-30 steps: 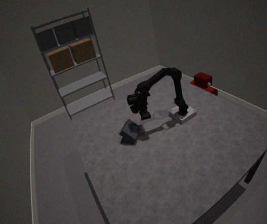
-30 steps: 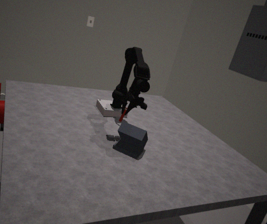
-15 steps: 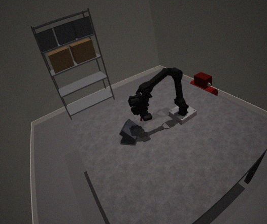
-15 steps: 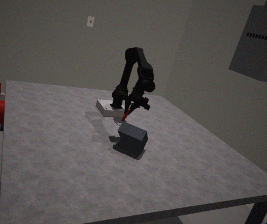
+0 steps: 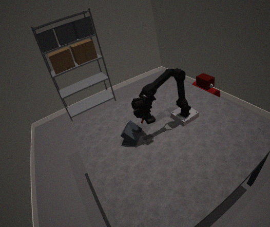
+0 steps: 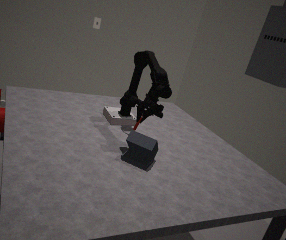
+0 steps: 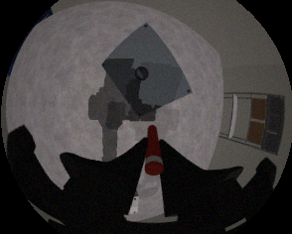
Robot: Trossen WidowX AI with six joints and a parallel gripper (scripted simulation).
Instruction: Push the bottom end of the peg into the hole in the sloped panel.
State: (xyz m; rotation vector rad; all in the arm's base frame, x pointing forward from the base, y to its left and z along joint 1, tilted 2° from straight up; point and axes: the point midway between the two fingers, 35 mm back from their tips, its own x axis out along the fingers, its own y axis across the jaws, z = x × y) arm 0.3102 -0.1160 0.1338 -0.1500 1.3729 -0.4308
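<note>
My gripper tip is 10 cm short of the panel block, 7 cm above it and 2 cm to the left of it. Round my gripper tip: red peg (1 cm to the left, 1 cm above).
</note>
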